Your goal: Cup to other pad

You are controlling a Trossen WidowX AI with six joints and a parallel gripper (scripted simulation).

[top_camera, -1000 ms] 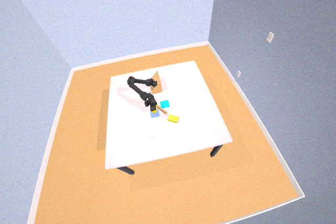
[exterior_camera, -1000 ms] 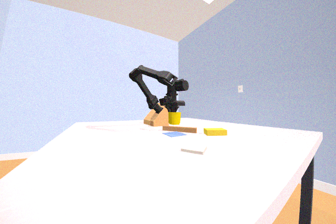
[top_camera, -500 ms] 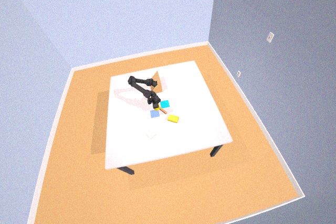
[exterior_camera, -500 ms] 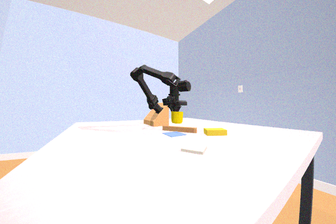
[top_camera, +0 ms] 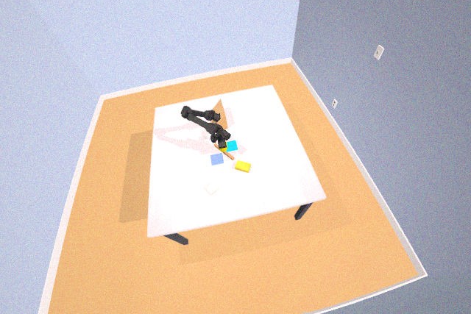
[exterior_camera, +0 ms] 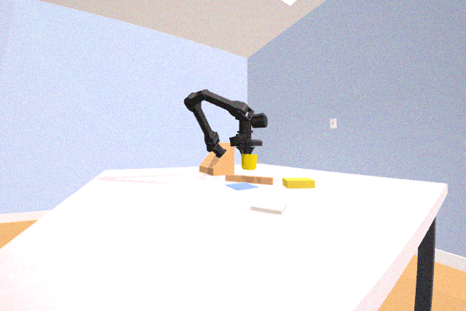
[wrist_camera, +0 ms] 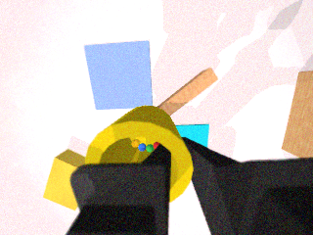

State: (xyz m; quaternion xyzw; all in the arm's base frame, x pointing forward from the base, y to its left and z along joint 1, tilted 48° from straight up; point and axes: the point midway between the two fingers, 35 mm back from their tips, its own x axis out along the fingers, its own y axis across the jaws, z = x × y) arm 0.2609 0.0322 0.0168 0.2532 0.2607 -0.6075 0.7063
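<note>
The wooden bar lies 30 mm ahead of my gripper tip and 90 mm below it. Round my gripper tip: yellow cup (20 mm ahead); then blue pad (80 mm ahead, 60 mm to the right, 100 mm below).
</note>
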